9 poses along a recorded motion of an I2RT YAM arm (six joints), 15 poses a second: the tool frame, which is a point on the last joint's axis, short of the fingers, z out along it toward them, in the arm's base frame.
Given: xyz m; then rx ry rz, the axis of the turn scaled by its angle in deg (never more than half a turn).
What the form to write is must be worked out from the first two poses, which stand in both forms.
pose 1, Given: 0.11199 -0.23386 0.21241 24.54 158.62 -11.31
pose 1, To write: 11.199 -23.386 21.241 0.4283 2.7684 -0.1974
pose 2, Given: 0.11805 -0.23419 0.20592 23.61 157.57 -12.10
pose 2, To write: 11.805 -23.419 20.592 0.4121 2.7501 -0.2112
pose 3, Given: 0.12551 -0.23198 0.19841 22.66 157.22 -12.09
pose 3, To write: 12.551 -23.198 19.841 0.3955 2.7440 -0.2110
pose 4, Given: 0.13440 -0.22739 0.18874 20.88 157.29 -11.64
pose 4, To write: 13.440 -22.739 18.874 0.3644 2.7452 -0.2032
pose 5, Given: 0.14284 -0.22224 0.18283 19.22 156.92 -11.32
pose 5, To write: 14.284 -22.224 18.283 0.3355 2.7388 -0.1976
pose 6, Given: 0.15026 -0.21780 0.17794 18.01 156.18 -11.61
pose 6, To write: 15.026 -21.780 17.794 0.3143 2.7259 -0.2026
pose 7, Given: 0.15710 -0.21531 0.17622 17.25 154.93 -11.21
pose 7, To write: 15.710 -21.531 17.622 0.3011 2.7040 -0.1957
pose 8, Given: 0.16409 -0.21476 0.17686 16.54 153.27 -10.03
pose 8, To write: 16.409 -21.476 17.686 0.2887 2.6751 -0.1751
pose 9, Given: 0.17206 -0.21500 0.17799 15.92 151.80 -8.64
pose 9, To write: 17.206 -21.500 17.799 0.2779 2.6494 -0.1508
